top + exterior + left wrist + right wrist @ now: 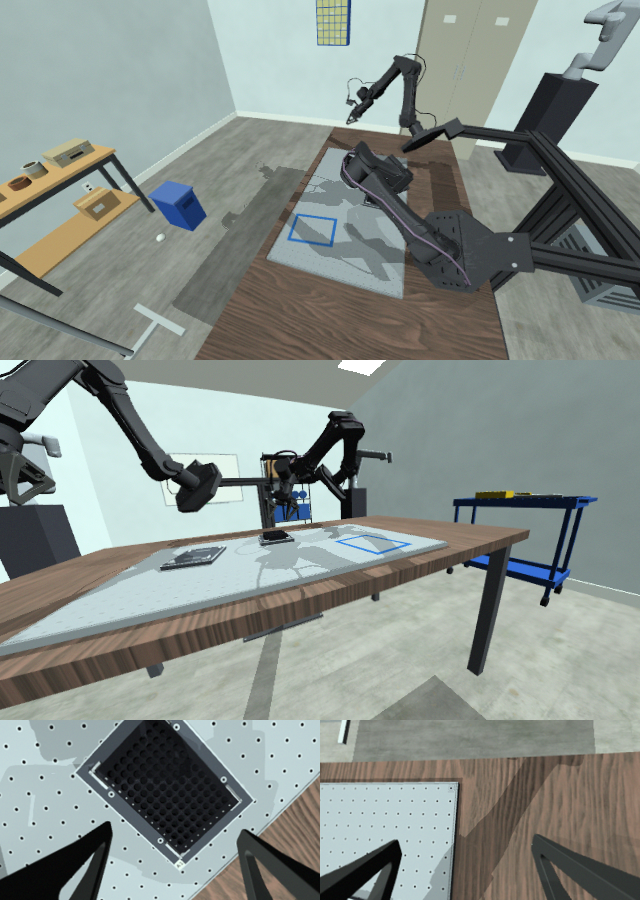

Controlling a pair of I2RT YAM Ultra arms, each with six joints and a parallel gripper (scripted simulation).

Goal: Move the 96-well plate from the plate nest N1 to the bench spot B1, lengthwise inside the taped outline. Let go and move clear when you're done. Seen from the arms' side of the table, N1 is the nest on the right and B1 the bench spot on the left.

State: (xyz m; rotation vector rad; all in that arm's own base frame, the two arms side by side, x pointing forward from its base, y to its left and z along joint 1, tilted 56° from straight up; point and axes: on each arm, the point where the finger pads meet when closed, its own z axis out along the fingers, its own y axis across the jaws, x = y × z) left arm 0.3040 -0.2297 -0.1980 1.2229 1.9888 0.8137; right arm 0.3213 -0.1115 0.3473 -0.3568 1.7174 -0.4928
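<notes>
The black 96-well plate lies 70 mm below my left hand, 30 mm to the right of it and 20 mm ahead of it.
</notes>
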